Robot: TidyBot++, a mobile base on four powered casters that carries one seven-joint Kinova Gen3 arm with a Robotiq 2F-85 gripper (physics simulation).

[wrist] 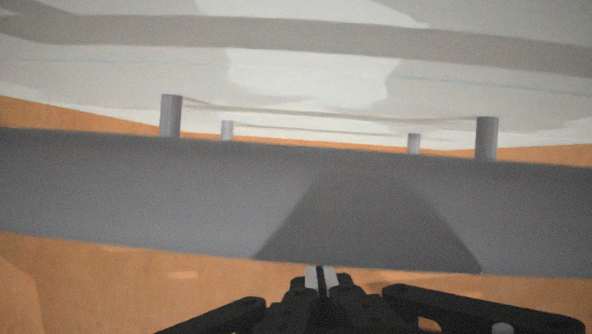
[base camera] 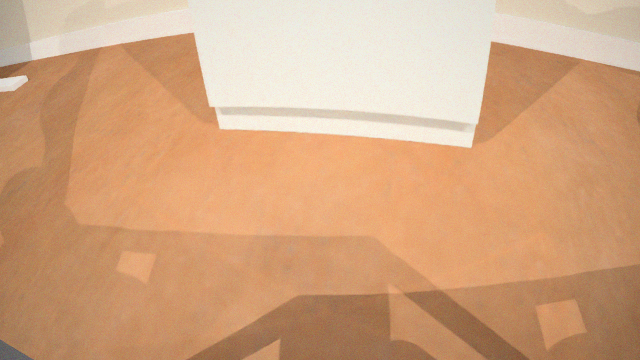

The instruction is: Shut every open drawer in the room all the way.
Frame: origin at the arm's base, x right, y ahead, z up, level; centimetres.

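Where they show: gripper, fingertip midpoint: (wrist: 320,285).
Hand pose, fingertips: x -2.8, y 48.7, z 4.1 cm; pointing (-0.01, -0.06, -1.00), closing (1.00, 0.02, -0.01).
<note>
Each offset is from my fingertips to the centre of the thing. "spot": to the spot under its first point.
A white cabinet (base camera: 345,60) stands against the wall in the base camera view, where its smooth lower front shows above a recessed base. In the wrist view a white drawer front @(dz -0.5, dx +1.2, dy +9.6 cm) (wrist: 310,75) fills the top, crossed by a grey shadow band and a thin faint line. A thick grey bar handle @(spot: dz +13.2, dx -1.7, dy +6.0 cm) (wrist: 150,200) spans the view very close up, joined to the front by two posts. My gripper (wrist: 320,285) is shut and empty, its tips at the handle's near edge; contact cannot be told. Whether this drawer stands open cannot be told.
Two smaller posts (wrist: 227,131) (wrist: 413,143) of a lower handle show behind the bar, which hides the rest of it. Pale baseboards (base camera: 560,45) run along the walls on both sides of the cabinet. A white flat object (base camera: 12,83) lies at the far left floor.
</note>
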